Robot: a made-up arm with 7 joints.
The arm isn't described. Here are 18 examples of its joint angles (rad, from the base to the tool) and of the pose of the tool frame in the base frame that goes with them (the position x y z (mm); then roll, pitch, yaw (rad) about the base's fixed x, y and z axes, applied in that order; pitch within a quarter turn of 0, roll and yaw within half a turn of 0).
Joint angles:
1: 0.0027 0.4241 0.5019 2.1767 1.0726 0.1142 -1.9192
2: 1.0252 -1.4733 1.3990 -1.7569 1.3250 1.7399 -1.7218
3: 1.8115 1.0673 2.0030 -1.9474 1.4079 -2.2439 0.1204
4: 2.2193 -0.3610 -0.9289 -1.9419 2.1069 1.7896 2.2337
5: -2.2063 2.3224 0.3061 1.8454 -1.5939 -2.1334 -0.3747
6: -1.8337 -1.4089 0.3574 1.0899 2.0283 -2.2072 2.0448
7: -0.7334 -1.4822 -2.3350 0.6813 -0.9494 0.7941 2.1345
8: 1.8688 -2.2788 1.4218 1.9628 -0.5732 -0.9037 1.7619
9: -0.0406 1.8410 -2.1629 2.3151 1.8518 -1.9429 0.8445
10: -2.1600 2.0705 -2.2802 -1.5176 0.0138 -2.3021 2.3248
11: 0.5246 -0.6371 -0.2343 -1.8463 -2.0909 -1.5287 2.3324
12: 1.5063 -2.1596 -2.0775 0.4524 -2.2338 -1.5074 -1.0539
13: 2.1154 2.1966 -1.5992 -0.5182 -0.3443 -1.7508 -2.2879
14: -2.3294 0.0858 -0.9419 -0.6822 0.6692 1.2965 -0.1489
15: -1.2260 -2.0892 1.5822 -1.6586 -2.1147 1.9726 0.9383
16: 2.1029 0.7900 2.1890 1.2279 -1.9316 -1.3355 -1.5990
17: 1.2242 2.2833 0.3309 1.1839 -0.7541 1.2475 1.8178
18: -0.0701 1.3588 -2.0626 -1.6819 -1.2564 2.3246 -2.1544
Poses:
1: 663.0 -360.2 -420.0 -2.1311 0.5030 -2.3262
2: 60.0 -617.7 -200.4 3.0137 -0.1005 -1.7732
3: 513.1 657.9 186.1 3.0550 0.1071 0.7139
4: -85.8 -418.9 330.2 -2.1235 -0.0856 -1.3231
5: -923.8 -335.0 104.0 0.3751 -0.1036 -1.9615
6: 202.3 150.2 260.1 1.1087 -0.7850 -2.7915
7: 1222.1 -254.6 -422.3 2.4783 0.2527 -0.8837
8: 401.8 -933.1 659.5 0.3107 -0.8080 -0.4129
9: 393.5 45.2 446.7 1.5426 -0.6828 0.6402
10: 529.2 -31.2 -223.7 1.3474 -0.3531 1.0937
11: 55.0 17.5 430.3 -1.6145 -0.2277 0.4918
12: 700.0 -428.2 369.5 -0.4990 -0.6532 0.0981
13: 301.9 -466.5 126.7 0.1843 1.1948 0.9240
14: -328.3 -140.9 437.4 -2.0913 0.0787 1.0050
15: -653.2 -177.9 132.7 2.5786 0.8306 2.1606
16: -436.5 591.9 663.2 2.9870 -0.6716 0.8794
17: -1049.4 84.8 -388.3 2.3262 0.6385 1.9521
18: 682.1 593.1 40.3 -0.7291 0.7011 1.1516
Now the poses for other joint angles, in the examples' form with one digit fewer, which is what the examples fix.
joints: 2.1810 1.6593 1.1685 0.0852 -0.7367 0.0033 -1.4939
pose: -346 604 -318 2.611 -0.031 0.127
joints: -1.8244 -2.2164 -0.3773 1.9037 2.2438 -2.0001 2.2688
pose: 114 39 294 0.578 -0.161 -0.872
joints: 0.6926 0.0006 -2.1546 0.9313 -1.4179 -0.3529 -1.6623
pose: 53 727 -480 2.129 -1.281 0.788
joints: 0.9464 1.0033 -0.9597 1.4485 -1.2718 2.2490 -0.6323
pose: -586 316 -618 2.927 -0.256 1.462
